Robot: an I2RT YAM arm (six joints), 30 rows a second.
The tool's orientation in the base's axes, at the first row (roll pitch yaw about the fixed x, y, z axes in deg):
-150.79 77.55 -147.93
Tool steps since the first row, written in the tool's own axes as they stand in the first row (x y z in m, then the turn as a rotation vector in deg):
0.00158 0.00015 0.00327 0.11 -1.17 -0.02
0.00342 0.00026 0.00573 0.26 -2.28 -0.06
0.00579 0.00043 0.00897 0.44 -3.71 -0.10
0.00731 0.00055 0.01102 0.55 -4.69 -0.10
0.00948 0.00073 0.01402 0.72 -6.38 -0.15
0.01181 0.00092 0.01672 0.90 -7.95 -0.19
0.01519 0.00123 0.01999 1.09 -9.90 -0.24
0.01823 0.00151 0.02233 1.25 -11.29 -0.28
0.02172 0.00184 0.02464 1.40 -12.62 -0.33
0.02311 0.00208 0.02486 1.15 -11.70 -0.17
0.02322 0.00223 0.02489 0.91 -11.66 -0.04
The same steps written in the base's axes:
0.00291 0.00010 -0.00217 0.03 -1.17 0.02
0.00498 0.00009 -0.00445 0.03 -2.30 0.00
0.00772 0.00011 -0.00739 0.04 -3.74 -0.02
0.00945 0.00014 -0.00927 0.08 -4.72 -0.02
0.01198 0.00019 -0.01197 0.10 -6.42 0.00
0.01420 0.00021 -0.01478 0.12 -8.00 -0.01
0.01677 0.00026 -0.01872 0.16 -9.96 0.02
0.01849 0.00028 -0.02216 0.17 -11.36 0.02
0.02010 0.00030 -0.02604 0.17 -12.70 0.02
0.02005 0.00039 -0.02746 0.32 -11.75 0.14
0.02005 0.00053 -0.02759 0.49 -11.68 0.35

